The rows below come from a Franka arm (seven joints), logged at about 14 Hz.
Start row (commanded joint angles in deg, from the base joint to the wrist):
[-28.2 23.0 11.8 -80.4 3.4 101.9 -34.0]
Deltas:
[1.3 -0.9 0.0 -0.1 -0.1 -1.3 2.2]
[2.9 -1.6 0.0 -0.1 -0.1 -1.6 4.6]
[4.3 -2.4 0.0 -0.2 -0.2 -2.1 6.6]
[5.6 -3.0 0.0 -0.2 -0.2 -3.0 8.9]
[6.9 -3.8 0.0 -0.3 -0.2 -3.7 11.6]
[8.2 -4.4 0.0 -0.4 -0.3 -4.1 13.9]
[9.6 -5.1 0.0 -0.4 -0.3 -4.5 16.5]
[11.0 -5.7 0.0 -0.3 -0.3 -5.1 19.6]
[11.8 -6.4 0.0 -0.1 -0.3 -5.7 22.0]
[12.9 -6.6 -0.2 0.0 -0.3 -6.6 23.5]
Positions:
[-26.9 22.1 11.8 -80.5 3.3 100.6 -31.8]
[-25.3 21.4 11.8 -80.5 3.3 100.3 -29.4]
[-23.9 20.6 11.8 -80.6 3.2 99.8 -27.4]
[-22.6 20.0 11.8 -80.6 3.2 98.9 -25.1]
[-21.3 19.2 11.8 -80.7 3.2 98.2 -22.4]
[-20.0 18.6 11.8 -80.8 3.1 97.8 -20.1]
[-18.6 17.9 11.8 -80.8 3.1 97.4 -17.5]
[-17.2 17.3 11.8 -80.7 3.1 96.8 -14.4]
[-16.4 16.6 11.8 -80.5 3.1 96.2 -12.0]
[-15.3 16.4 11.6 -80.4 3.1 95.3 -10.5]

